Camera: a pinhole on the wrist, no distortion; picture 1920 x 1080 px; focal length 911.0 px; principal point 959.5 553.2 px. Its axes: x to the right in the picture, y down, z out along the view. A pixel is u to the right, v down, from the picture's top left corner.
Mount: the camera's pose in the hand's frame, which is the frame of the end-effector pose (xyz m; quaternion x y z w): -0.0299 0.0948 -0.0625 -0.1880 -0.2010 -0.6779 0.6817
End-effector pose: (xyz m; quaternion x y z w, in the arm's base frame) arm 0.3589 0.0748 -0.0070 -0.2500 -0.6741 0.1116 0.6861
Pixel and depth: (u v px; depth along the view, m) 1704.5 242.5 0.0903
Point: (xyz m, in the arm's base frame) 0.3177 0.1220 -0.1023
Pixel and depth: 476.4 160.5 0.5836
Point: 0.2017 0.5464 -0.5977
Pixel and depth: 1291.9 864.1 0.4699
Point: -0.0176 0.3866 -0.0143
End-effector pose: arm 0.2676 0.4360 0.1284 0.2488 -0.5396 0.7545 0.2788
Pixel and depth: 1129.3 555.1 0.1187
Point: 0.1987 0.3472 0.0277
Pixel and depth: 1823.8 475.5 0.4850
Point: 0.3971 -0.1297 0.2747
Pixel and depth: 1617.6 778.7 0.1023
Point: 0.2175 0.3515 0.0843
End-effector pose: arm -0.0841 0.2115 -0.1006 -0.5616 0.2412 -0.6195 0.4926
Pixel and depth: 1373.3 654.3 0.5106
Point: 0.4365 0.2552 -0.1115
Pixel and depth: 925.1 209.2 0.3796
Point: 0.2320 0.3121 -0.3811
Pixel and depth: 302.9 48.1 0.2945
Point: 0.1061 0.2343 -0.5389
